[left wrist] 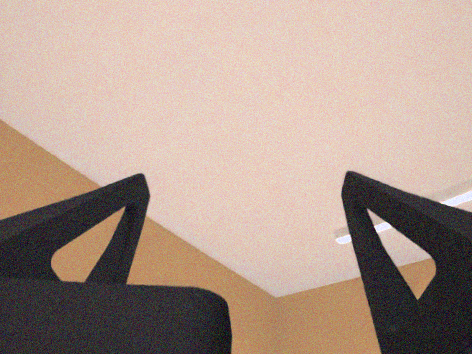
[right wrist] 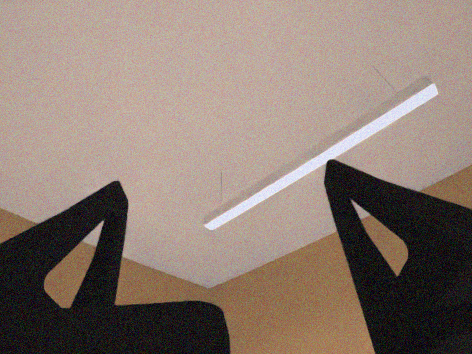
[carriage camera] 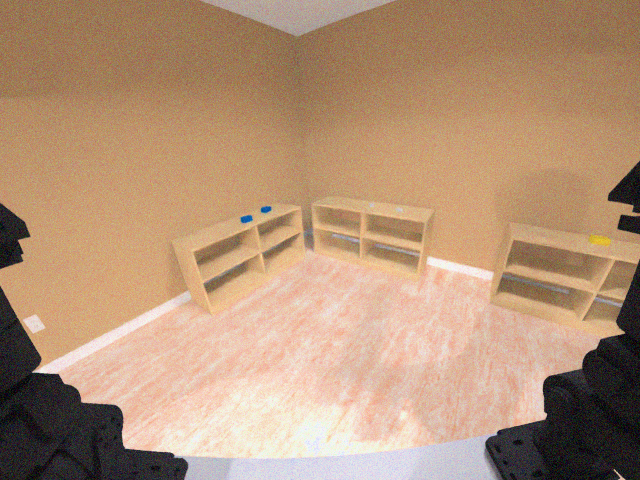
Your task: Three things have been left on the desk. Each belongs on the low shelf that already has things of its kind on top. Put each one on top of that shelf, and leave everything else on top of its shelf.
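Frame: origin at the left arm's base, x left, y ahead, z down, level; metres.
Where they show: left gripper, fingertip midpoint: [left wrist: 242, 183]; right gripper, fingertip midpoint: [right wrist: 224, 181]; right arm's base, link origin: [carriage camera: 556, 452].
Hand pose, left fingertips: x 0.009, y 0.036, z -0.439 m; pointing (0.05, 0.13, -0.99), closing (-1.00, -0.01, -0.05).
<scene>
After its pixels a point has its place.
In the carriage camera, a low wooden shelf [carriage camera: 217, 230] {x 0.544, y 1.697, z 0.252 m} at the left bears two blue things [carriage camera: 246, 219] {x 0.325, y 1.856, z 0.224 m} [carriage camera: 266, 209] {x 0.189, y 2.121, z 0.219 m} on top. A second low shelf [carriage camera: 341, 203] {x -0.584, y 2.290, z 0.252 m} near the room's corner bears two small whitish things [carriage camera: 371, 205] {x -0.868, y 2.116, z 0.240 m} [carriage camera: 399, 209] {x -1.086, y 1.911, z 0.231 m}, too small to make out. A third low shelf [carriage camera: 547, 235] {x -2.013, y 1.206, z 0.252 m} at the right bears a yellow thing [carriage camera: 599, 240] {x -2.258, y 1.012, z 0.221 m}; its far end is hidden by my right arm. The desk does not show. My left gripper [left wrist: 242, 183] {x 0.009, y 0.035, z -0.439 m} is open and empty, facing the ceiling. My right gripper [right wrist: 224, 181] {x -0.639, y 0.036, z -0.439 m} is open and empty, facing the ceiling too.
Pinkish wood floor [carriage camera: 330, 335] {x -0.357, y 1.068, z 0.862 m} lies between the shelves and the base. White baseboard [carriage camera: 460, 267] {x -1.718, y 1.720, z 0.804 m} runs along the walls. A white wall plate [carriage camera: 34, 323] {x 1.540, y 0.796, z 0.459 m} is at the lower left. A ceiling light [right wrist: 320, 159] {x -1.001, y 0.780, z -1.215 m} shows in the right wrist view.
</scene>
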